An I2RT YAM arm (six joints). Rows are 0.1 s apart.
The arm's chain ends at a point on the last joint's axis. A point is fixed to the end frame.
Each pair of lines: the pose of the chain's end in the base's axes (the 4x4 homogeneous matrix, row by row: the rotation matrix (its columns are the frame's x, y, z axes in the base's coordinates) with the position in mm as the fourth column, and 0 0 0 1 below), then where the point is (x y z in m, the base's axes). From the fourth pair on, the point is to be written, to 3 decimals.
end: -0.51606 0.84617 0.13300 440.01; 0.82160 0.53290 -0.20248 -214.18; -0.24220 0.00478 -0.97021 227.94; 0 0 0 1
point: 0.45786 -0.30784 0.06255
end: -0.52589 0.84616 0.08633 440.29; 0.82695 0.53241 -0.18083 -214.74; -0.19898 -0.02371 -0.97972 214.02; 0 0 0 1
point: 0.45011 -0.30469 0.04592
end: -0.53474 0.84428 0.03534 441.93; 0.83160 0.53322 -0.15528 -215.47; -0.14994 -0.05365 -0.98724 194.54; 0 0 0 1
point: 0.44295 -0.30102 0.02388
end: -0.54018 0.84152 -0.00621 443.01; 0.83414 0.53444 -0.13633 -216.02; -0.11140 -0.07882 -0.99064 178.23; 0 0 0 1
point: 0.437 -0.298 0.006
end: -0.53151 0.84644 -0.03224 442.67; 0.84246 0.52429 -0.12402 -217.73; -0.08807 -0.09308 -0.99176 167.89; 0 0 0 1
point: 0.431 -0.298 -0.005
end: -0.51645 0.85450 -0.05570 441.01; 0.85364 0.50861 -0.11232 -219.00; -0.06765 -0.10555 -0.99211 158.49; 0 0 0 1
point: 0.424 -0.297 -0.015
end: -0.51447 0.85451 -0.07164 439.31; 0.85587 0.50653 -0.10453 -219.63; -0.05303 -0.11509 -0.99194 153.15; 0 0 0 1
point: 0.420 -0.296 -0.021
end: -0.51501 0.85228 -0.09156 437.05; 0.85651 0.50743 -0.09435 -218.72; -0.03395 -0.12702 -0.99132 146.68; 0 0 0 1
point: 0.414 -0.293 -0.027
